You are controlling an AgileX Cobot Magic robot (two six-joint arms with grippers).
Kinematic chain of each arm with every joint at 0, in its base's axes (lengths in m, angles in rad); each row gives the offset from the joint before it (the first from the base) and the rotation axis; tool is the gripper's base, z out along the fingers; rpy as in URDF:
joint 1: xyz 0 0 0.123 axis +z
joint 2: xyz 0 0 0 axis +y
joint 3: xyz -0.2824 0 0.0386 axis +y
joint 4: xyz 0.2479 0 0.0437 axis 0.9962 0 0.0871
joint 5: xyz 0 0 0 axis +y
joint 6: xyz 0.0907 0 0.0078 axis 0.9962 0 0.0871
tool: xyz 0 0 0 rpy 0 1.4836 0
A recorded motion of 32 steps. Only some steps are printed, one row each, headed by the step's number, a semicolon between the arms.
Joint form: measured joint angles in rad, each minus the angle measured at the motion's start. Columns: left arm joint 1, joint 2, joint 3, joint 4, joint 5, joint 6; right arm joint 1, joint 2, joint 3, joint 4, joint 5, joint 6.
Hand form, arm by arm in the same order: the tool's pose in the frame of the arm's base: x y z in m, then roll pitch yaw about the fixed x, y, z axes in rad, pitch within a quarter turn. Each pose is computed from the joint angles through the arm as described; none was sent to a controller.
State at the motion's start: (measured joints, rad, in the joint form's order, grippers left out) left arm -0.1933 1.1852 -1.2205 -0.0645 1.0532 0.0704; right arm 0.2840 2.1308 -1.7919 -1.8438 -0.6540 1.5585
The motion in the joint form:
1: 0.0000 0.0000 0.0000 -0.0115 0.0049 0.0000; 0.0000 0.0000 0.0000 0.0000 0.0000 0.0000
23: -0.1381 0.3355 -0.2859 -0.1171 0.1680 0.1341; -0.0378 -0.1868 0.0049 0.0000 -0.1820 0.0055
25: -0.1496 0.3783 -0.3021 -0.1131 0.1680 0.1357; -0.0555 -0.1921 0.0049 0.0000 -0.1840 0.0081
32: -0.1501 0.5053 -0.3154 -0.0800 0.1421 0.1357; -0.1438 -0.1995 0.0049 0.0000 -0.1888 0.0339
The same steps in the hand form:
1: 0.2242 -0.0500 0.3785 -3.0998 0.6382 2.9072; 0.4625 0.1905 0.2681 -2.9553 1.1995 -1.9803
23: 0.2881 -0.1155 0.3655 -3.0369 0.4473 2.6552; 0.4209 0.1727 0.3539 -2.6399 1.2860 -1.5473
25: 0.2972 -0.1221 0.3565 -3.0374 0.4206 2.6423; 0.4225 0.1651 0.3562 -2.6312 1.2884 -1.5553
32: 0.3266 -0.1298 0.3179 -3.0577 0.3284 2.6382; 0.4333 0.1272 0.3595 -2.6906 1.3021 -1.7024

